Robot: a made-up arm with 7 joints.
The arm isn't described. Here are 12 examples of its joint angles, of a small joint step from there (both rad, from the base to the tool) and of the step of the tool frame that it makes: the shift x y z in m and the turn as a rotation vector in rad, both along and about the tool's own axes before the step.
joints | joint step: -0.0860 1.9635 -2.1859 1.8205 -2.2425 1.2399 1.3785 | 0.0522 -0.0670 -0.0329 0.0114 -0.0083 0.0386 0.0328
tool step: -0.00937 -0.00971 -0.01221 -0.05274 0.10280 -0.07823
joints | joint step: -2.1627 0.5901 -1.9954 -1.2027 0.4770 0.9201 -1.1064 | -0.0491 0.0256 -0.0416 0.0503 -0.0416 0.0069 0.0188
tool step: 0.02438 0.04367 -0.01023 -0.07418 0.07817 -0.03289
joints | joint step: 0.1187 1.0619 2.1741 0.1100 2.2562 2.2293 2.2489 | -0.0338 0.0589 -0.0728 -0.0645 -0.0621 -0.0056 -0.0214
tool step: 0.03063 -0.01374 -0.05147 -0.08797 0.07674 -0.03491
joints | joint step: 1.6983 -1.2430 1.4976 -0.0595 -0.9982 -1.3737 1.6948 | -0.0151 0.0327 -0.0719 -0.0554 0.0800 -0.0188 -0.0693
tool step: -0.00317 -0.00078 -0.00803 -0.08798 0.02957 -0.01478
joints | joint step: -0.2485 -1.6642 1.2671 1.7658 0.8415 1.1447 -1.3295 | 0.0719 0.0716 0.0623 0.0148 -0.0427 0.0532 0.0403
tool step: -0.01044 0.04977 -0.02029 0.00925 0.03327 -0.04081
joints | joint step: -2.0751 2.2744 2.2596 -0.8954 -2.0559 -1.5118 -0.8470 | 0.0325 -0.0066 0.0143 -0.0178 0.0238 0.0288 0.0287
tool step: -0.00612 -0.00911 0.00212 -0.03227 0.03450 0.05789
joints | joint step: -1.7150 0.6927 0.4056 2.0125 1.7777 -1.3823 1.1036 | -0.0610 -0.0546 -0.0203 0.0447 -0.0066 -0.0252 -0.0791
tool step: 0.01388 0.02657 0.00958 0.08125 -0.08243 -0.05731
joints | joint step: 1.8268 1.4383 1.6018 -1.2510 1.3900 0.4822 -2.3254 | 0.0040 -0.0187 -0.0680 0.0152 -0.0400 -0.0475 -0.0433
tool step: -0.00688 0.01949 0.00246 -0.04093 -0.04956 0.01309
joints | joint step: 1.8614 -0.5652 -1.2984 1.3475 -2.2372 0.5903 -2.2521 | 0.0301 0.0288 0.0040 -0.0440 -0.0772 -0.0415 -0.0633
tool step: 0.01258 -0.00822 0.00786 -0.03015 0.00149 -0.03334
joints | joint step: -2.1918 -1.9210 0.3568 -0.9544 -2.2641 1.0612 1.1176 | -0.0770 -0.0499 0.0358 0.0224 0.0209 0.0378 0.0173
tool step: -0.01117 -0.00656 -0.00137 0.00799 0.00345 0.08425
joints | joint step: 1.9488 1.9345 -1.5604 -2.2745 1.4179 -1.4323 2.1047 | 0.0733 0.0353 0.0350 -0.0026 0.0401 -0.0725 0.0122
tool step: -0.02754 0.00868 -0.02884 -0.01226 0.05399 0.03011
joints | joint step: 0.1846 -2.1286 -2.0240 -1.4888 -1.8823 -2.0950 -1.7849 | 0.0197 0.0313 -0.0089 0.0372 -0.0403 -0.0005 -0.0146
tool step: -0.00354 0.00691 -0.00716 -0.04614 -0.00220 -0.05954
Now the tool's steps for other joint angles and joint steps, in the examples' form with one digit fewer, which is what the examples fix.
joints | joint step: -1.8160 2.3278 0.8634 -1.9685 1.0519 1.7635 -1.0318 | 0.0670 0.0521 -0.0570 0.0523 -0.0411 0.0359 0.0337
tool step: 0.0120 0.0036 -0.0195 -0.0915 0.0967 0.0147
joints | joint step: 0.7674 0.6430 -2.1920 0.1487 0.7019 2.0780 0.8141 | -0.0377 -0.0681 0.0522 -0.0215 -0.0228 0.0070 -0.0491
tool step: 0.0288 -0.0084 -0.0174 -0.0138 -0.1462 0.0316
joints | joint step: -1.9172 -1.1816 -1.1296 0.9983 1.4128 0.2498 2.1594 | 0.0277 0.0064 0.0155 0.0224 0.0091 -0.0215 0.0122
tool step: -0.0016 -0.0159 0.0072 -0.0225 -0.0125 -0.0162
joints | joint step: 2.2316 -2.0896 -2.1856 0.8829 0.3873 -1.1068 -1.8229 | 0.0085 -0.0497 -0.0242 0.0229 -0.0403 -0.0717 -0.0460
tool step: 0.0230 0.0170 -0.0217 -0.0861 0.0033 -0.0459
